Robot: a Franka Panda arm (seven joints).
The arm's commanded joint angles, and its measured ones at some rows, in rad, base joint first. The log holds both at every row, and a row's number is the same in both.
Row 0, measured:
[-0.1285, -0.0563, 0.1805, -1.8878, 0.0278, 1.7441, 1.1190]
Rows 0 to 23, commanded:
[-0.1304, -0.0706, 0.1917, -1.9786, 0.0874, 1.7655, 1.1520]
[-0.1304, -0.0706, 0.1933, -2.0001, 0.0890, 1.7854, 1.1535]
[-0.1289, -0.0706, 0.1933, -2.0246, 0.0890, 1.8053, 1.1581]
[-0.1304, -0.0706, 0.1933, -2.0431, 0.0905, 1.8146, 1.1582]
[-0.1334, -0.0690, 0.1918, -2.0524, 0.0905, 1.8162, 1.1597]
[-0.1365, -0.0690, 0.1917, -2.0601, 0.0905, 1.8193, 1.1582]
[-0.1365, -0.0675, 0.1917, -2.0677, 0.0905, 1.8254, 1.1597]
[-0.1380, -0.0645, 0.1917, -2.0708, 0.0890, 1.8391, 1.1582]
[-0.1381, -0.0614, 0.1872, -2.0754, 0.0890, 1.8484, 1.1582]
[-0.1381, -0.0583, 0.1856, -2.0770, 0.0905, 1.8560, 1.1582]
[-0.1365, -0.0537, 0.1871, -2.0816, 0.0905, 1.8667, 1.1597]
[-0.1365, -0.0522, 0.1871, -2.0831, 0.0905, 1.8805, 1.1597]
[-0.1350, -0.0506, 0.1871, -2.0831, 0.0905, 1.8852, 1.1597]
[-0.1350, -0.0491, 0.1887, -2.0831, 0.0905, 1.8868, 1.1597]
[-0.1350, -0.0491, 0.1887, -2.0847, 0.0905, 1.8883, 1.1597]
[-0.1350, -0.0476, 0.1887, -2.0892, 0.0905, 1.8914, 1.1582]
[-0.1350, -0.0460, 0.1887, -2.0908, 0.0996, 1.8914, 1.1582]
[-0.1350, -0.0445, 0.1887, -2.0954, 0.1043, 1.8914, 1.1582]
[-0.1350, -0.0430, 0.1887, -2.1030, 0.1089, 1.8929, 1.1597]
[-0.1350, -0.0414, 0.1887, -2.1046, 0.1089, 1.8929, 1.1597]
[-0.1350, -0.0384, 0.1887, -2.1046, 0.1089, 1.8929, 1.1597]
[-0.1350, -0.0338, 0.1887, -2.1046, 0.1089, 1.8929, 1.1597]
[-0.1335, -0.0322, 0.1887, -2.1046, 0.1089, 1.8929, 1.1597]
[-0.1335, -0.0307, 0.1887, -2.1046, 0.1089, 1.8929, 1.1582]
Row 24, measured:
[-0.1295, -0.0294, 0.1792, -2.0932, 0.0950, 1.8739, 1.1381]
